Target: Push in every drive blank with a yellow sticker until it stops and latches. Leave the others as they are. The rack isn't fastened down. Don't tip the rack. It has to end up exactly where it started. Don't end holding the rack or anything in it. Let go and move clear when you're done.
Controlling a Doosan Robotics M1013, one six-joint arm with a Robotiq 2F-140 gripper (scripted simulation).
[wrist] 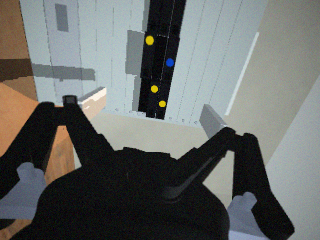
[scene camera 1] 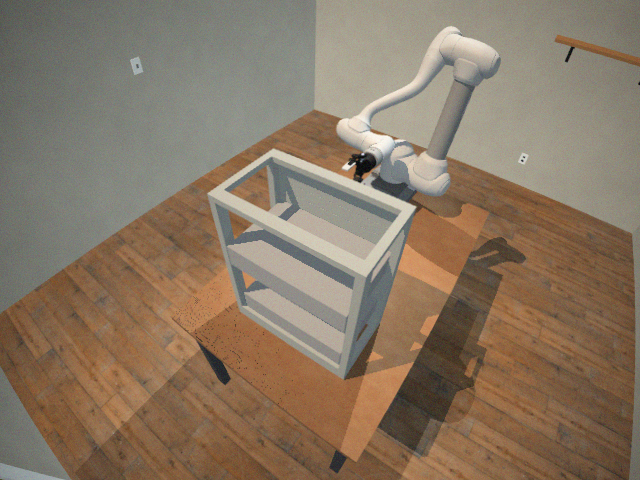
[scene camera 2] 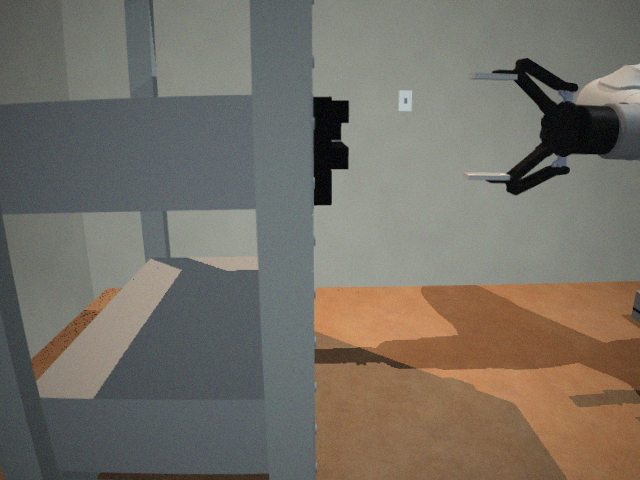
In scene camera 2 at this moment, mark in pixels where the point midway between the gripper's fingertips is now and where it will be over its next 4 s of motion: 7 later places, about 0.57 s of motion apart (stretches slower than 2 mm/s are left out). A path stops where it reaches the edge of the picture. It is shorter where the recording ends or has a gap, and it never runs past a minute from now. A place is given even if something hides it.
My gripper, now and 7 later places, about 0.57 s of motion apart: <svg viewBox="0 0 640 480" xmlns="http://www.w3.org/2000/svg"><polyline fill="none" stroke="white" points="468,126 448,134 402,150 380,157 379,146 376,114 371,127 368,127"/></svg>
